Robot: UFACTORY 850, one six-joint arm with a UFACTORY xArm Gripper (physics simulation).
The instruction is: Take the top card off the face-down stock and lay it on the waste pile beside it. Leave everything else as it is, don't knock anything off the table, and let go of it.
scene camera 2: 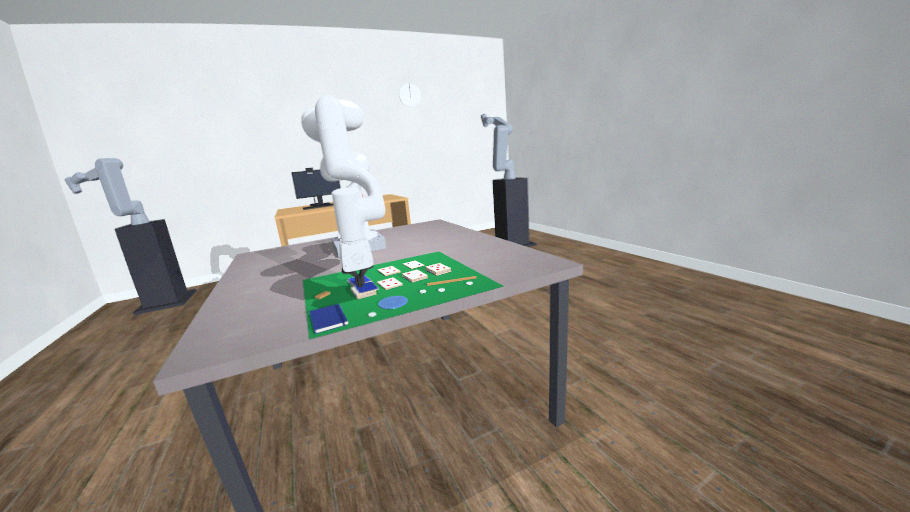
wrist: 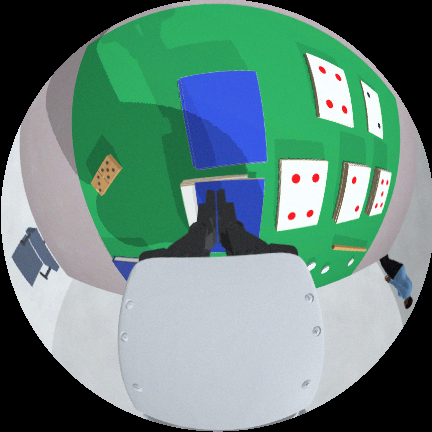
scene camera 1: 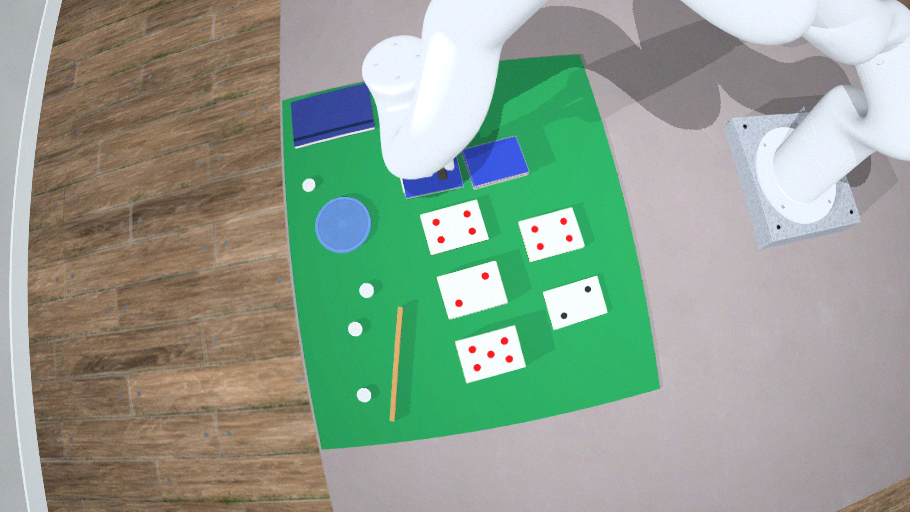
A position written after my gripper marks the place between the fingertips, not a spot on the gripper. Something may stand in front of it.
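My gripper [scene camera 2: 360, 285] is visible to me, and the wrist view has it too, my gripper [wrist: 215, 201]. There's a dark blue book [scene camera 1: 348, 111], and scene camera 2 also shows the book [scene camera 2: 331, 317]. I can see a card [scene camera 1: 413, 187] as well, with the wrist view showing the card [wrist: 246, 194], and there's a green mat [scene camera 1: 546, 102].
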